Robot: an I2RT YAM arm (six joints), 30 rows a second.
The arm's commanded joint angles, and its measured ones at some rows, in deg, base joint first. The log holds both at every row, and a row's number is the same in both.
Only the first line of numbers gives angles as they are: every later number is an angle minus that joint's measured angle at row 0.
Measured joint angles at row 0:
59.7 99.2 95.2 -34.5 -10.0 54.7
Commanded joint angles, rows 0 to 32:
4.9 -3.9 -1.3 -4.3 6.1 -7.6
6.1 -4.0 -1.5 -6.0 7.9 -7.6
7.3 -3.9 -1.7 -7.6 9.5 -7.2
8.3 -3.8 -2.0 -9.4 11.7 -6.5
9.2 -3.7 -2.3 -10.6 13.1 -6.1
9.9 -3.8 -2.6 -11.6 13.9 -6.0
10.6 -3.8 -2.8 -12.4 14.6 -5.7
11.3 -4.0 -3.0 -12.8 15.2 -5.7
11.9 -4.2 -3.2 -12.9 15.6 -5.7
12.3 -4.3 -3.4 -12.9 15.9 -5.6
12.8 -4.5 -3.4 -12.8 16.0 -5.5
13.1 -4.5 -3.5 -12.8 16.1 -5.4
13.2 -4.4 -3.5 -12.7 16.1 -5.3
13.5 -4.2 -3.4 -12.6 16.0 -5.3
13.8 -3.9 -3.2 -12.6 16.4 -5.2
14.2 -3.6 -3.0 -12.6 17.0 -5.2
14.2 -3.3 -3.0 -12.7 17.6 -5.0
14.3 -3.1 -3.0 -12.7 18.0 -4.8
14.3 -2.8 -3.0 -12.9 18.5 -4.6
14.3 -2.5 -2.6 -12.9 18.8 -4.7
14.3 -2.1 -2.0 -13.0 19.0 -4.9
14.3 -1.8 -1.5 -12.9 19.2 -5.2
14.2 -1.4 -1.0 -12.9 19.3 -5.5
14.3 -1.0 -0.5 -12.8 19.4 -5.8
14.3 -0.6 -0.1 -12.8 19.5 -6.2
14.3 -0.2 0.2 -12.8 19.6 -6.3
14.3 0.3 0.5 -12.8 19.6 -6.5
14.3 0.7 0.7 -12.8 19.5 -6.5
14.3 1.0 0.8 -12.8 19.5 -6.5
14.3 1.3 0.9 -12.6 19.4 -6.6
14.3 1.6 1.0 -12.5 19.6 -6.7
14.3 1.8 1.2 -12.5 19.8 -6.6
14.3 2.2 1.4 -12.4 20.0 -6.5
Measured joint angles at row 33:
13.8 0.7 -0.6 -12.7 18.3 -6.1
